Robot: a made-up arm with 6 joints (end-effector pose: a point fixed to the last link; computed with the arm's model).
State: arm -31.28 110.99 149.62 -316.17 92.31 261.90
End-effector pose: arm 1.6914 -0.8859 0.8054 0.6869 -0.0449 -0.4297 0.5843
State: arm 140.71 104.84 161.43 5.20 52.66 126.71
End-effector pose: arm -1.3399 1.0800 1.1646 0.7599 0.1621 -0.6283 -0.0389
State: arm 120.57 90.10 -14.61 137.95 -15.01 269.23
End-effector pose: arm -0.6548 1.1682 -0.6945 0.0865 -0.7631 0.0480 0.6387
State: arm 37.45 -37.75 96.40 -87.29 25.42 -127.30
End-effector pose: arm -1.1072 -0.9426 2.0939 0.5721 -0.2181 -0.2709 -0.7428
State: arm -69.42 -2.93 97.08 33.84 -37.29 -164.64
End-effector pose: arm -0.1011 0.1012 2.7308 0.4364 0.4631 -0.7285 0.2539
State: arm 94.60 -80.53 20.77 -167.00 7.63 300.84
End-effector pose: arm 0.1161 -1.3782 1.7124 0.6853 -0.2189 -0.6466 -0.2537
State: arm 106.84 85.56 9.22 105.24 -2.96 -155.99
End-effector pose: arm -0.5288 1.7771 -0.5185 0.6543 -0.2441 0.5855 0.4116
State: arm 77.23 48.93 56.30 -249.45 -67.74 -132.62
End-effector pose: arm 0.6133 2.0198 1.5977 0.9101 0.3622 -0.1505 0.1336
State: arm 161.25 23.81 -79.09 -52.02 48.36 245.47
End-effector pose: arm -0.6236 0.3206 0.4792 0.6239 0.2519 0.6991 0.2420
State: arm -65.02 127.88 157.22 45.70 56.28 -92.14
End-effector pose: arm 0.9193 -1.7266 0.4182 0.9010 -0.0089 -0.4323 0.0350
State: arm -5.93 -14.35 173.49 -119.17 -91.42 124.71
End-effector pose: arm -0.9914 0.2566 1.2632 0.4288 0.6376 0.6378 0.0531
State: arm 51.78 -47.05 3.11 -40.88 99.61 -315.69
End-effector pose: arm -0.1267 -0.3434 2.1730 0.5192 0.5232 -0.6161 -0.2776
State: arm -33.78 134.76 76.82 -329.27 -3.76 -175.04
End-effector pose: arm 1.4916 -1.0048 -1.3050 0.1178 0.8228 -0.1015 -0.5466
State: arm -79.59 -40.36 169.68 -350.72 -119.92 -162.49
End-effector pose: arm -0.2672 1.3189 0.9395 0.4673 0.4618 -0.5514 0.5142
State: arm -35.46 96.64 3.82 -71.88 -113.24 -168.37
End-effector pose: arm 1.3051 -0.7419 -0.5888 0.8008 0.0614 -0.2122 0.5568
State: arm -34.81 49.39 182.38 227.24 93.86 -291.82
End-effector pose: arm 0.3088 -0.3708 1.8977 0.3502 0.6249 -0.6952 -0.0595
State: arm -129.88 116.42 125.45 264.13 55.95 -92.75
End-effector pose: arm -1.5937 -1.6824 0.1954 0.0076 -0.0464 -0.9920 0.1173
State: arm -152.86 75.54 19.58 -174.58 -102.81 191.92
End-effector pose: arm -1.9303 -1.0076 0.1793 0.2185 -0.4130 0.0071 -0.8841
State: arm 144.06 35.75 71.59 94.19 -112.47 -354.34
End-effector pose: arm -1.1442 1.0286 2.0984 0.8112 -0.5039 -0.0743 0.2874
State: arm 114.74 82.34 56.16 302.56 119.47 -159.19
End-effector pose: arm -0.8470 2.1449 0.4411 0.4750 -0.8104 -0.2147 -0.2675
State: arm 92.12 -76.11 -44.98 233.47 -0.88 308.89
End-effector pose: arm 0.0027 -0.1315 1.4545 0.1815 -0.6672 -0.6928 -0.2047
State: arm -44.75 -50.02 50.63 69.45 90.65 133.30
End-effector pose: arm -0.7003 0.9249 2.1203 0.8048 0.2453 0.2003 0.5020
